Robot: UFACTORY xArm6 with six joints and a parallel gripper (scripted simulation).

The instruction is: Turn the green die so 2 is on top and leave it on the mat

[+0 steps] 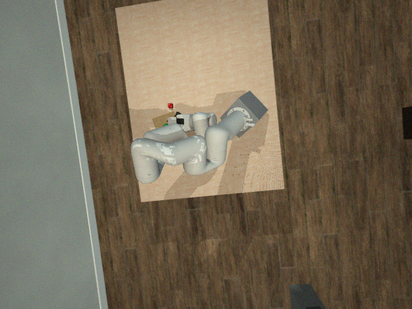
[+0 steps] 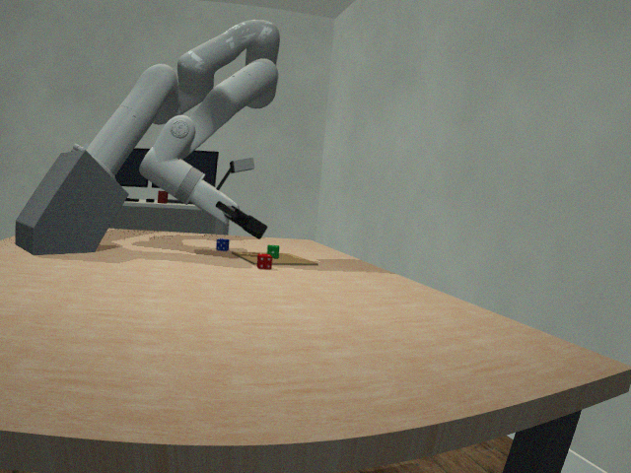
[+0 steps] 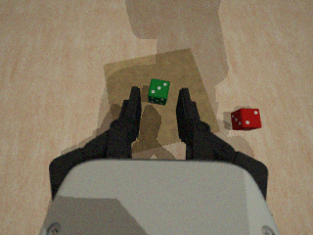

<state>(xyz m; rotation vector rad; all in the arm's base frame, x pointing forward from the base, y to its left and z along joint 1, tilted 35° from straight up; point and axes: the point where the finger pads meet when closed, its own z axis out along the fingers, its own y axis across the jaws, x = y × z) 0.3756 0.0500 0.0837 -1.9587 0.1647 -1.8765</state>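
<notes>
Right now my hand is 5 cm above the green die, 4 cm short of it and 1 cm to the right of it. From my hand the other things lie so: tan mat (6 cm below, 4 cm ahead, 1 cm to the left); then blue die (8 cm to the left, 8 cm behind, 5 cm below); then red die (11 cm to the right, 5 cm below, 3 cm ahead).
</notes>
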